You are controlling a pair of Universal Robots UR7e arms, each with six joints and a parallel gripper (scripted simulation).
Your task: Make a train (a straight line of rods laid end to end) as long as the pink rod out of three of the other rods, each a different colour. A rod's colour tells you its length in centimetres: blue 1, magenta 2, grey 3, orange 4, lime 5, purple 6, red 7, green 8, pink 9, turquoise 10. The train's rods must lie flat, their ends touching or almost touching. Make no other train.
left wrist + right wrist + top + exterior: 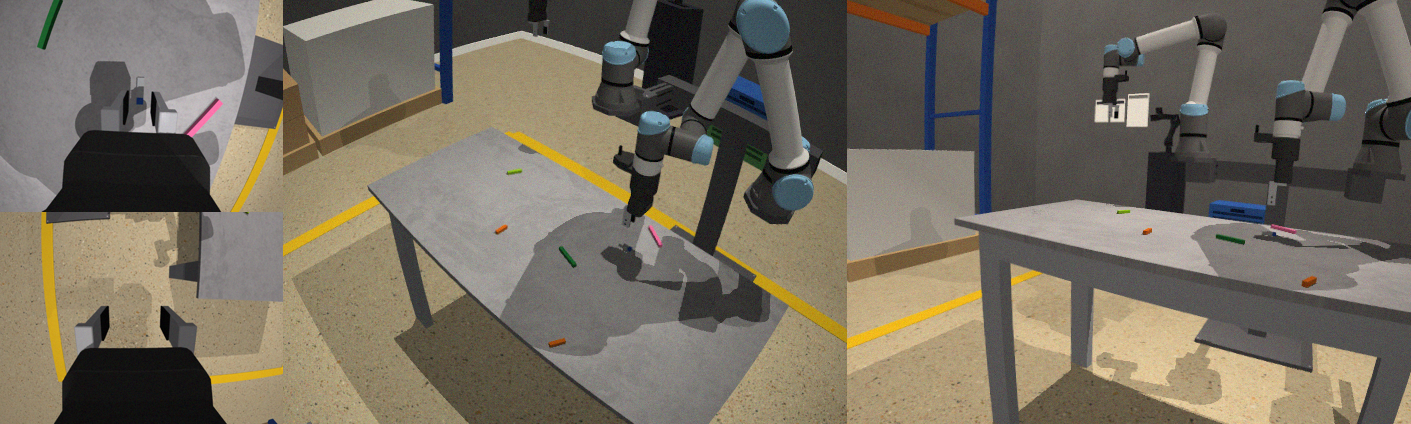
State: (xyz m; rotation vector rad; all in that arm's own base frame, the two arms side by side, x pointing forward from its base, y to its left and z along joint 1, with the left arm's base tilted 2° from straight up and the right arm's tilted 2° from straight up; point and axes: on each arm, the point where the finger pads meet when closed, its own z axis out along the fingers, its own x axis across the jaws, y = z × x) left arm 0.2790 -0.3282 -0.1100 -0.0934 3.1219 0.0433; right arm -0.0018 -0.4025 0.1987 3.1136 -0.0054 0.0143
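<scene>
My left gripper is now 6 cm short of the lime rod, 49 cm to the left of it and 10 cm above it. The rest, counted from my left hand: pink rod: 11 cm behind, 2 cm to the left, 10 cm below; blue rod: 2 cm to the left, 10 cm below; grey rod: 10 cm below.
</scene>
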